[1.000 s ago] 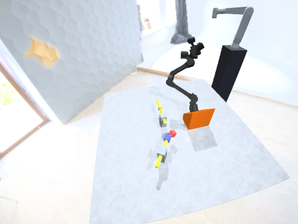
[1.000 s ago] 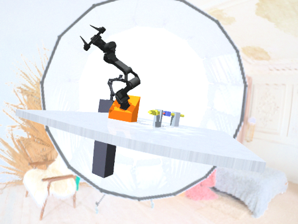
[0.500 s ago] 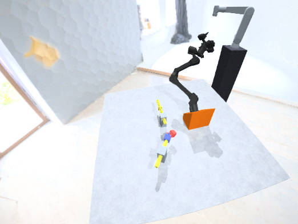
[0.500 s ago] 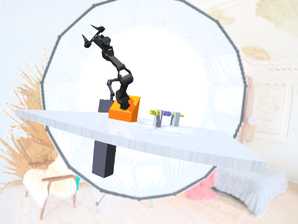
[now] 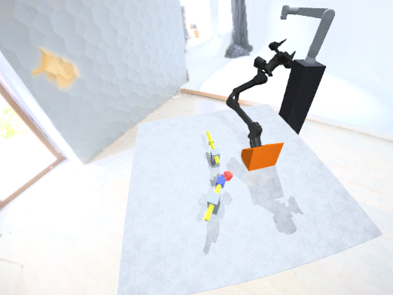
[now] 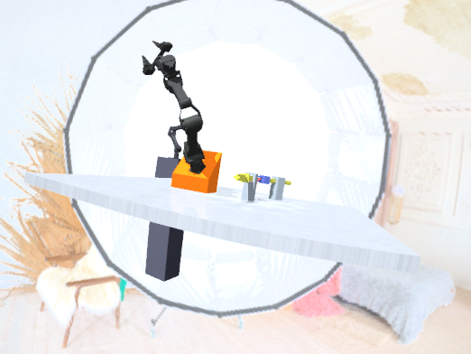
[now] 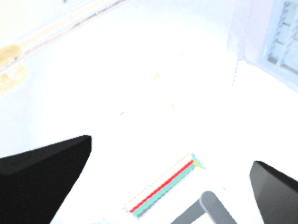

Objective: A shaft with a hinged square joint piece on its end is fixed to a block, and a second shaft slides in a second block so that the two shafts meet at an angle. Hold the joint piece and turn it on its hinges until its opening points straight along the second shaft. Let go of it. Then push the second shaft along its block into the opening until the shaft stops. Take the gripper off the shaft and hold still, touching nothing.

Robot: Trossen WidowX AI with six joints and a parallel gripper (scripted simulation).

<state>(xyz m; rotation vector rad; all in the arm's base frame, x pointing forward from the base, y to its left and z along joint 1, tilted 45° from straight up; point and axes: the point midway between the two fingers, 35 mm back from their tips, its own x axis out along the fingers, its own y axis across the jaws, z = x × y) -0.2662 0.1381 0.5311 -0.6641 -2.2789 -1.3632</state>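
Now: the red square joint piece 440 mm ahead of my gripper tip, 470 mm to the left of it and 550 mm below it.
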